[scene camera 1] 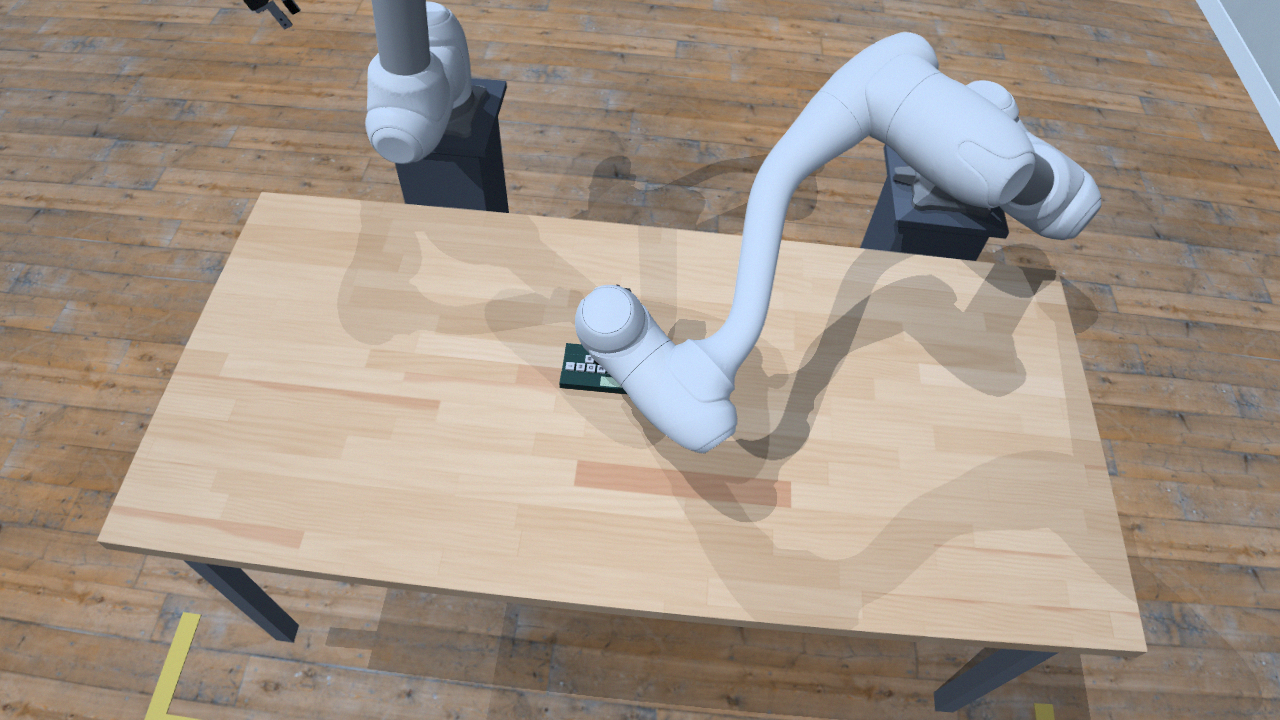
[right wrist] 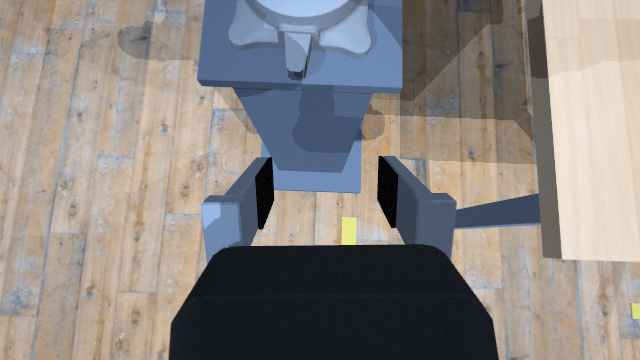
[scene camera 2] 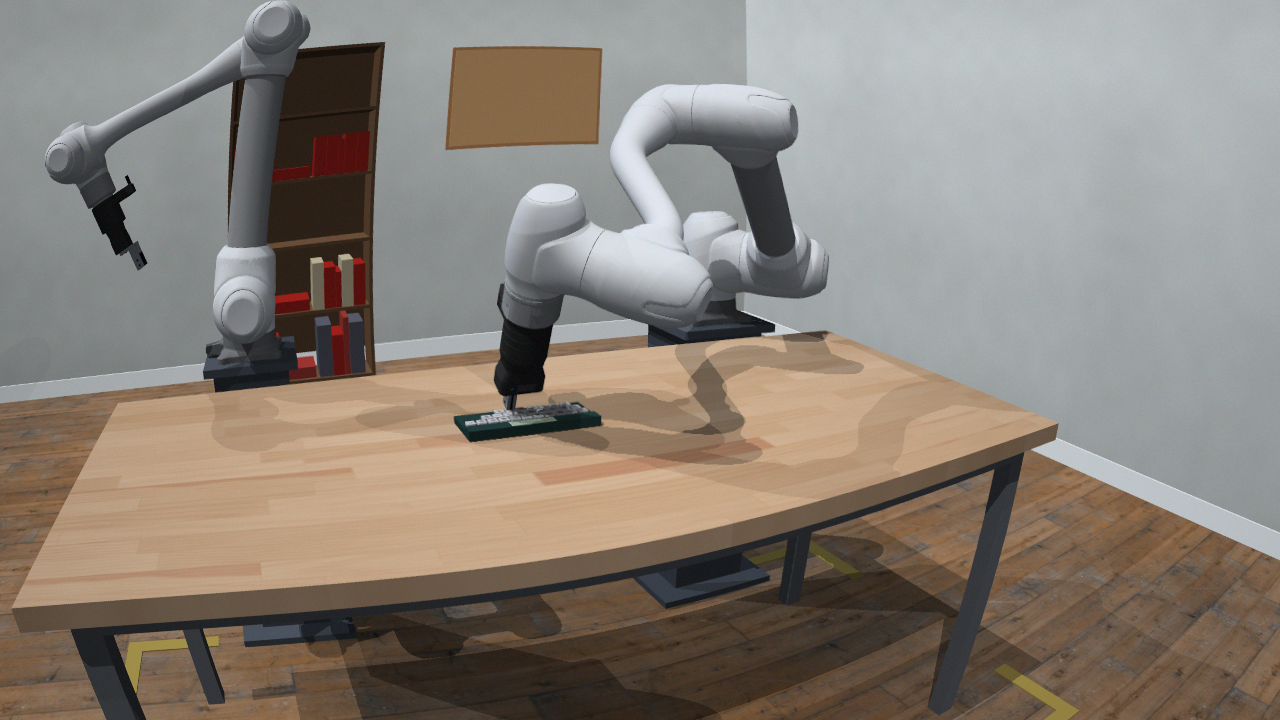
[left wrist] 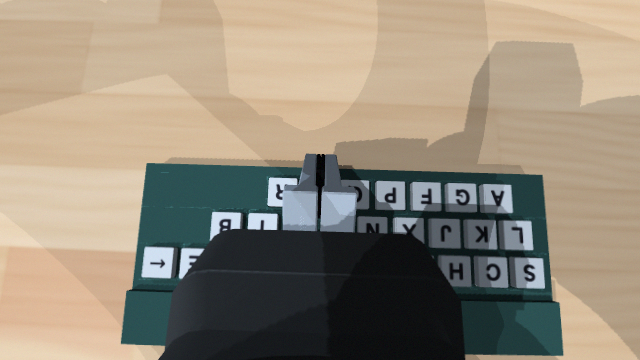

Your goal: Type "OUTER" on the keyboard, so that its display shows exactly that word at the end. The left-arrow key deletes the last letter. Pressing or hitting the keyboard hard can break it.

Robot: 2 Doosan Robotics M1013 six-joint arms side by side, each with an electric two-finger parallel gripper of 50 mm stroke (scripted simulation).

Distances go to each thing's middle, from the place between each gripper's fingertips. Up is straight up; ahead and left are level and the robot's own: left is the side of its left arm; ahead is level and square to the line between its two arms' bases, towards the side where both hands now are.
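Left-arrow key (left wrist: 159, 262): 20 mm below my left hand (scene camera 2: 508, 405), 50 mm ahead of it and 80 mm to the right of it. My right gripper (scene camera 2: 142, 267): 250 mm above the left-arrow key, 620 mm short of it and 760 mm to the right of it.
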